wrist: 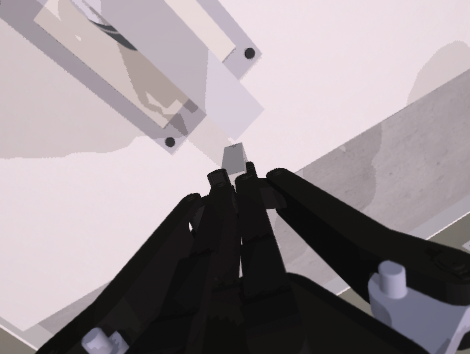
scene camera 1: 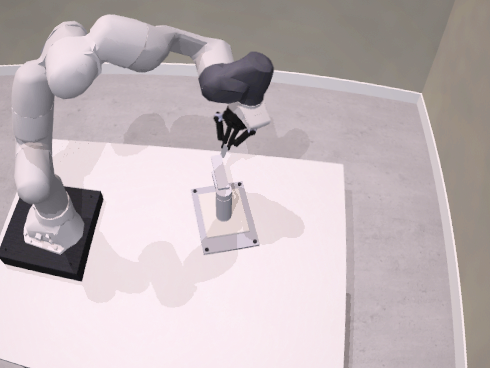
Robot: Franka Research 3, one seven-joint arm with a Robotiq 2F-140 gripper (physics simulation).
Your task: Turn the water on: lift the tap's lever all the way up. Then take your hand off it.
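Note:
The tap has an upright grey column [scene camera 1: 223,207] on a mounting plate [scene camera 1: 220,244] [wrist: 241,66]. Its flat pale lever [scene camera 1: 220,172] [wrist: 232,102] reaches from the column's top toward the table's back edge; its exact tilt is hard to judge. My gripper [scene camera 1: 224,151] [wrist: 237,159] is shut and empty, pointing down at the lever's free end. In the scene view its tips show just beyond that end, slightly to the right. In the wrist view they show close to a corner of the end. Whether they touch it cannot be told.
The white table [scene camera 1: 295,280] [wrist: 325,95] carries the tap and the arm's black base [scene camera 1: 92,220], which stands to the left. The table's back edge runs below the gripper in the scene view. Dark screws mark the mounting plate's corners.

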